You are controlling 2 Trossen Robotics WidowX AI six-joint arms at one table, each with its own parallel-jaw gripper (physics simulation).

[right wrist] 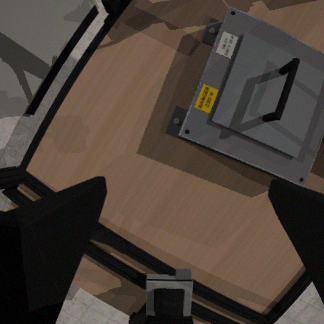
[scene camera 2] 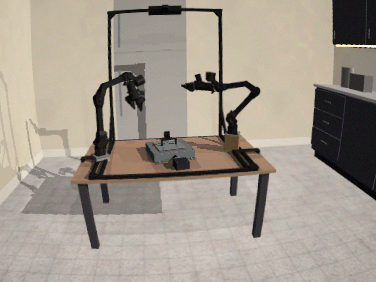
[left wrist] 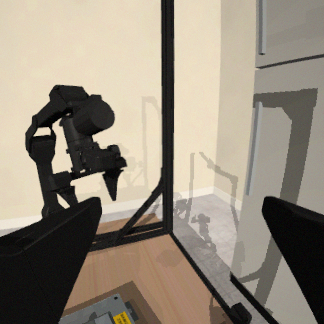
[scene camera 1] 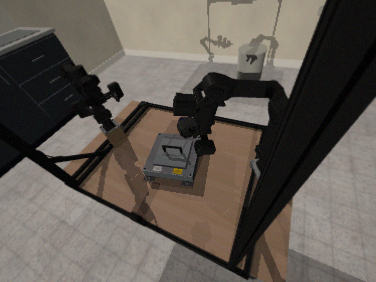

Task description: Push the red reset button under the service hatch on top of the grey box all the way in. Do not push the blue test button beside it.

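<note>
The grey box point(scene camera 1: 150, 162) point(scene camera 2: 165, 156) point(left wrist: 92, 312) point(right wrist: 240, 147) sits near the table's middle. Its service hatch point(right wrist: 250, 55) lies flat and closed on top, with a black handle point(right wrist: 287, 90) standing up. Neither the red button nor the blue button shows in any view. My right gripper point(scene camera 1: 196, 137) point(scene camera 2: 136, 106) point(right wrist: 188, 185) is open and empty, raised above the table, with its fingers pointing down; in the right wrist view the box is at the upper right. My left gripper point(scene camera 1: 100, 100) point(scene camera 2: 182, 86) point(left wrist: 182, 204) is open and empty, held high and level, away from the box.
A black frame rail point(scene camera 2: 170, 174) runs along the table's edge. A small black block point(scene camera 2: 181, 163) stands close beside the box. My left arm's base has a tan block point(scene camera 1: 116, 136) point(scene camera 2: 231, 142) under it. Black uprights point(scene camera 2: 111, 75) point(left wrist: 167, 115) rise at the table's edge.
</note>
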